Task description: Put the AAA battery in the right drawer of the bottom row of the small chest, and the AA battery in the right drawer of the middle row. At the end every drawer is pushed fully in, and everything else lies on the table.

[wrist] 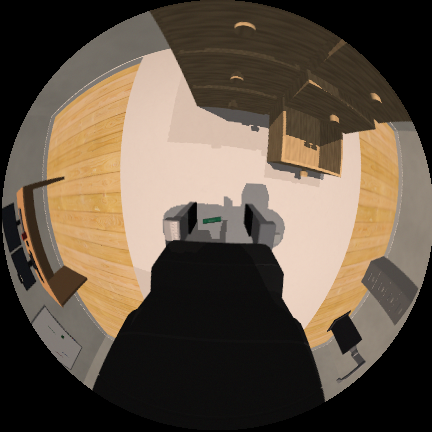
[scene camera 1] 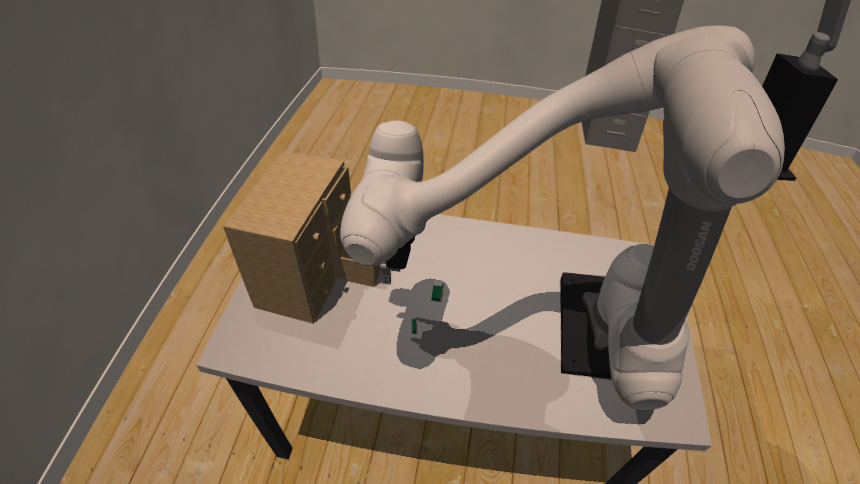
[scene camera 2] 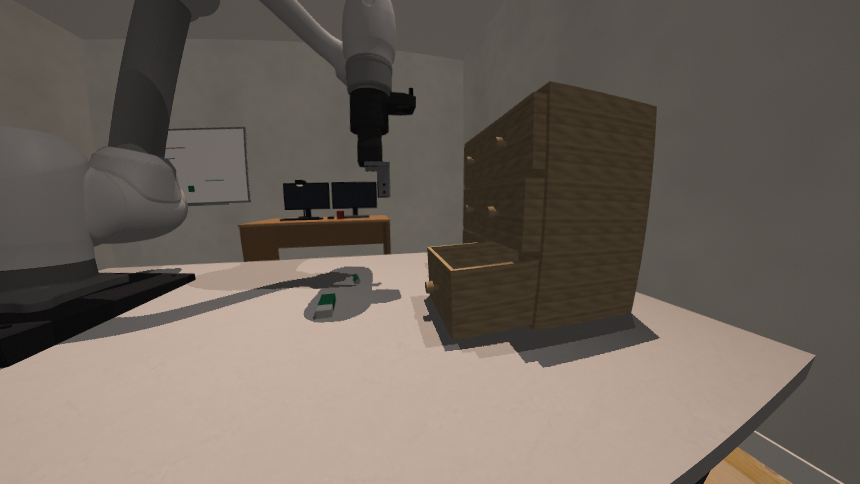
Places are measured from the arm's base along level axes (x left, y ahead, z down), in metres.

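Pixels of known places: gripper, between the fingertips: [wrist: 220, 212] [scene camera 1: 389, 273] [scene camera 2: 383, 197]; arm's base, origin of its link: [scene camera 2: 33, 295].
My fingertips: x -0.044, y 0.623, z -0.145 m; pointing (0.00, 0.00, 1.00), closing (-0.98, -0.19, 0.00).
For each thing: its top centre in the pictures, then the offset to it from my fingertips. Level surfaces: height alone.
- small wooden chest, centre of its top: [scene camera 2: 536, 128] [scene camera 1: 286, 191] dz -0.133, dx -0.154, dy +0.260 m
- table, height of its surface: dz +0.180 m
- middle right drawer, centre of its top: [scene camera 2: 545, 184] [wrist: 338, 69] dz -0.020, dx -0.221, dy +0.205 m
- small green battery, centre of its top: [wrist: 212, 220] [scene camera 2: 356, 276] [scene camera 1: 413, 324] dz +0.170, dx +0.029, dy -0.060 m
- white block, centre of its top: [scene camera 2: 326, 301] [scene camera 1: 436, 289] dz +0.168, dx -0.090, dy -0.125 m
The small wooden chest [scene camera 1: 264, 264] [scene camera 2: 589, 210] [wrist: 210, 65] stands on the table [scene camera 1: 499, 258]. Its bottom right drawer [scene camera 1: 359, 272] [scene camera 2: 490, 304] [wrist: 295, 145] is pulled well out. The middle right drawer [scene camera 2: 502, 231] [wrist: 335, 102] seems to stand slightly proud. A small green battery [scene camera 1: 414, 326] [scene camera 2: 356, 278] [wrist: 211, 220] lies on the table; its size cannot be read. A second battery cannot be made out. My gripper [scene camera 1: 386, 276] [scene camera 2: 383, 185] [wrist: 220, 212] is open and empty, pointing down high above the table; in the wrist view the battery shows between its fingers, far below.
A green and white block [scene camera 1: 437, 291] [scene camera 2: 326, 305] lies on the table between the chest and the robot base [scene camera 1: 580, 325]. In the wrist view my left finger covers that side. The open drawer juts out beside my gripper. A wall stands behind the chest.
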